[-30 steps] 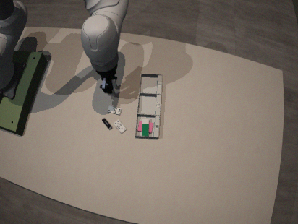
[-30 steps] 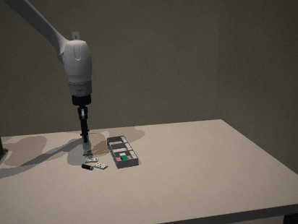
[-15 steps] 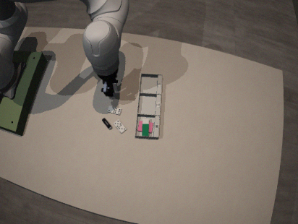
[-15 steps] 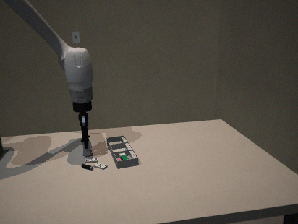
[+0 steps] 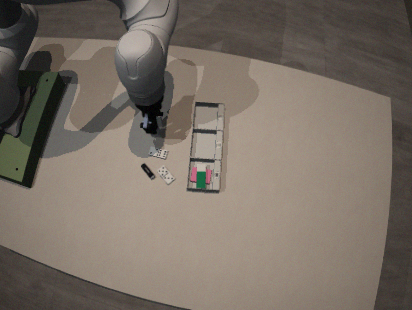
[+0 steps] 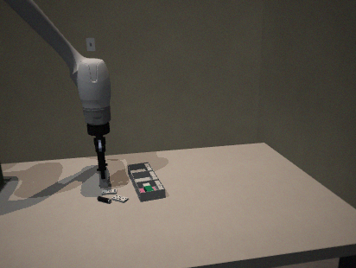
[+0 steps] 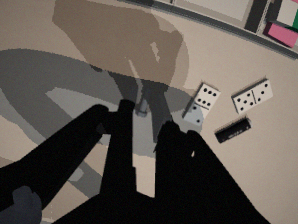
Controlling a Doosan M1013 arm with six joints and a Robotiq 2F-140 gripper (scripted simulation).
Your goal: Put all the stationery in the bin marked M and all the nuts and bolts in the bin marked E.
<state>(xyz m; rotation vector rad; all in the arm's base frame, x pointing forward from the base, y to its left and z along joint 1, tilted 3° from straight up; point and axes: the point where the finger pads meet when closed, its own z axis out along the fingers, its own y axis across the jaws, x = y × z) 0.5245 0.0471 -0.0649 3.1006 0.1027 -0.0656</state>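
Right now the grey bolt is 10 mm behind my hand and 30 mm below it. Also, from my hand: green eraser (150 mm ahead, 110 mm to the right, 10 mm below); grey three-compartment bin row (150 mm ahead, 20 mm to the right, 20 mm below); small black cylinder (10 mm ahead, 130 mm to the right, 30 mm below).
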